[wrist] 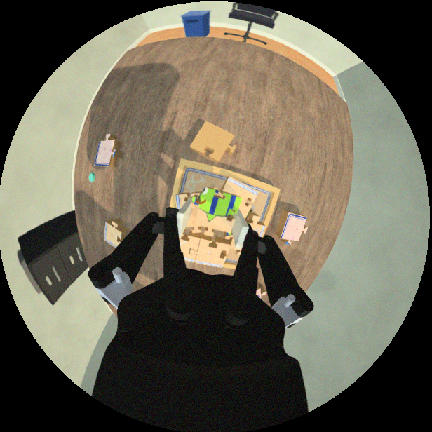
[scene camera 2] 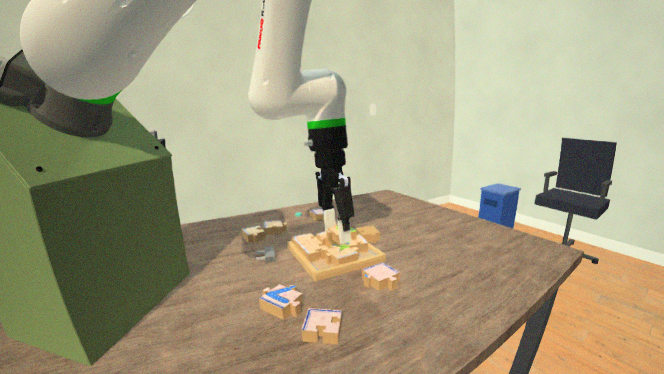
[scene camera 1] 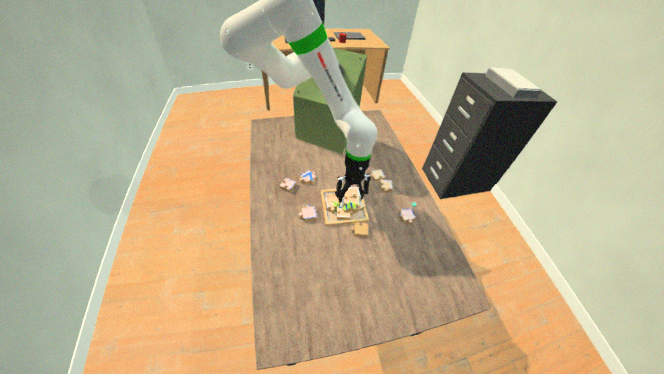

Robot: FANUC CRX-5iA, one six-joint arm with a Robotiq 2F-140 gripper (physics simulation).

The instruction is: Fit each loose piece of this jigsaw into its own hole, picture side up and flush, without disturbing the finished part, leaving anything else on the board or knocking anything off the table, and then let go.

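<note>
My gripper points down over the jigsaw board. It is shut on a piece with a green-and-blue striped picture, picture side up; its underside and seating are hidden. Pale pieces lie around it. One pale edge piece sits askew on the board's far part. Outside lie a plain wood-side-up piece, a pink piece, a blue-striped piece and a corner piece.
Another pink piece lies near a small teal object. Two beige pieces lie near the green robot base. A small grey object lies beside the board.
</note>
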